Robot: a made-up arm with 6 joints.
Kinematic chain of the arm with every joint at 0, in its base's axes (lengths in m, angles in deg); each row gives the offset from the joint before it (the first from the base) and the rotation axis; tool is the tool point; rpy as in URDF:
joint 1: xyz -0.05 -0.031 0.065 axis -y
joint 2: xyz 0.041 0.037 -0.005 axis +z
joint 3: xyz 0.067 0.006 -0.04 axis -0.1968 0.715 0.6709
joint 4: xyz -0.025 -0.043 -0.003 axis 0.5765 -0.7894 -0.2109
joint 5: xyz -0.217 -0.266 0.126 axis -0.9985 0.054 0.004
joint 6: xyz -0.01 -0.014 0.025 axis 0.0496 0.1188 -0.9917
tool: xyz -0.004 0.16 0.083 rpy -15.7 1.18 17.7
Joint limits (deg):
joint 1: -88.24..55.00
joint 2: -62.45..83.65
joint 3: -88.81..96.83
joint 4: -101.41..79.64
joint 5: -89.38..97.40
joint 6: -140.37..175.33
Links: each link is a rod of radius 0.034 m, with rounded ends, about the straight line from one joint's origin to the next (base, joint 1, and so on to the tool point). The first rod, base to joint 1, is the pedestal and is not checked.
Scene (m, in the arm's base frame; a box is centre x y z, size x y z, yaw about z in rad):
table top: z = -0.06
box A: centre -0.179 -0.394 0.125 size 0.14 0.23 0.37 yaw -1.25
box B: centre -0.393 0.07 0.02 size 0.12 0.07 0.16 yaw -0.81
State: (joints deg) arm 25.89 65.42 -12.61 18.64 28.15 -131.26
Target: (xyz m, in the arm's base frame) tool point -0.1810 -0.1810 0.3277
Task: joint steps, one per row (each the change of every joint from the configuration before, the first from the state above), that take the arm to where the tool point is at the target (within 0.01 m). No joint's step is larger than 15 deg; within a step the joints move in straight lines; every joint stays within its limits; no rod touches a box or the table.
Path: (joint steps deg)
1: 4.85 3.04 6.38 -4.96 6.70 13.90
2: 4.85 3.04 6.38 -4.97 6.69 13.90
3: 4.85 3.04 6.38 -4.96 6.70 13.89
4: 4.86 3.03 6.38 -4.96 6.70 13.90
5: 4.85 3.04 6.38 -4.96 6.69 13.90
6: 4.85 3.04 6.38 -4.97 6.70 13.90
7: -9.94 -11.99 -10.65 -10.67 -10.19 0.02
8: -9.94 -11.99 -10.65 -10.67 -10.18 0.03
9: -9.94 -11.99 -10.65 -10.67 -10.19 0.03

